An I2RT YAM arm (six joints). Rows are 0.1 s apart.
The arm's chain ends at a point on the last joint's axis. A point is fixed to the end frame.
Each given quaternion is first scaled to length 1.
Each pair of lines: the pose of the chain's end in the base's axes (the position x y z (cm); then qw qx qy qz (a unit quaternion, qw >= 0)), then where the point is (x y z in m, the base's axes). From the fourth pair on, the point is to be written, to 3 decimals.
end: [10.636 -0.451 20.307 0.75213 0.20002 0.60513 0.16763]
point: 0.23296 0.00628 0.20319
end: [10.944 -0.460 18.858 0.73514 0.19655 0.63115 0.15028]
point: 0.23583 0.00534 0.18012
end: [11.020 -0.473 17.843 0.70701 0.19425 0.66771 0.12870]
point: 0.23522 0.00400 0.15747
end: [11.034 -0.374 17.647 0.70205 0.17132 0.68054 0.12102]
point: 0.235 0.007 0.152
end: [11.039 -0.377 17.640 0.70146 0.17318 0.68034 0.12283]
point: 0.235 0.007 0.152
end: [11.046 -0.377 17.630 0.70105 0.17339 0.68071 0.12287]
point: 0.235 0.007 0.152
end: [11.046 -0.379 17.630 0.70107 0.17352 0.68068 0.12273]
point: 0.235 0.007 0.152
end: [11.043 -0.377 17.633 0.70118 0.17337 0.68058 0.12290]
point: 0.235 0.007 0.152
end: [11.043 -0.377 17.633 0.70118 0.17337 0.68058 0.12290]
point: 0.235 0.007 0.152
